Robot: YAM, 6 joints.
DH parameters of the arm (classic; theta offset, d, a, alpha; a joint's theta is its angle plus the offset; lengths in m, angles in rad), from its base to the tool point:
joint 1: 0 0.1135 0.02 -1.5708
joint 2: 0 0 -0.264 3.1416
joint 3: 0.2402 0 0.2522 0
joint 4: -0.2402 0 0.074 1.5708
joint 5: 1.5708 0 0 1.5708
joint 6: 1.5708 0.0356 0 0
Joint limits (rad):
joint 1: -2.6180..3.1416
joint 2: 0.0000..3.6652
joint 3: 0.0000..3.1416
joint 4: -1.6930..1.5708
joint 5: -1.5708..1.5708
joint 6: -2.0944..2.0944
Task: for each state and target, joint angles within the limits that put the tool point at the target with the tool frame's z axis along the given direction. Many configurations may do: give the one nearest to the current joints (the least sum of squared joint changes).
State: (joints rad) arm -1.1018 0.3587 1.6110 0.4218 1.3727 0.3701
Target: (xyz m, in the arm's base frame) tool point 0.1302 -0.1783 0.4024 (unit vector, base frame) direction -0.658 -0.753 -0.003
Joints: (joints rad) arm -0.7784 1.0849 1.0818 -0.0467 1.5105 0.3701
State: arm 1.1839 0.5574 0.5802 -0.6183 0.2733 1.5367
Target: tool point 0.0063 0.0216 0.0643 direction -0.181 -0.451 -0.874
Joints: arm 1.2445 1.1747 0.0384 -0.9413 -0.0269 1.5367
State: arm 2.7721 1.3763 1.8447 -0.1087 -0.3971 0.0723
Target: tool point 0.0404 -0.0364 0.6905 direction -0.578 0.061 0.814
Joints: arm 2.5776 1.0867 2.4538 -0.3657 -0.2603 0.0723
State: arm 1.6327 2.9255 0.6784 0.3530 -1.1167 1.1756
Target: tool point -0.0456 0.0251 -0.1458 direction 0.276 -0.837 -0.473
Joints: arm 2.3611 3.1274 0.7155 -0.1875 -0.4120 1.1756
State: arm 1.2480 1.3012 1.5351 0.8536 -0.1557 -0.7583
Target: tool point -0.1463 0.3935 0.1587 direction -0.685 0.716 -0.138
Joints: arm 1.8907 2.0191 1.0036 0.8625 -0.4388 -0.7583
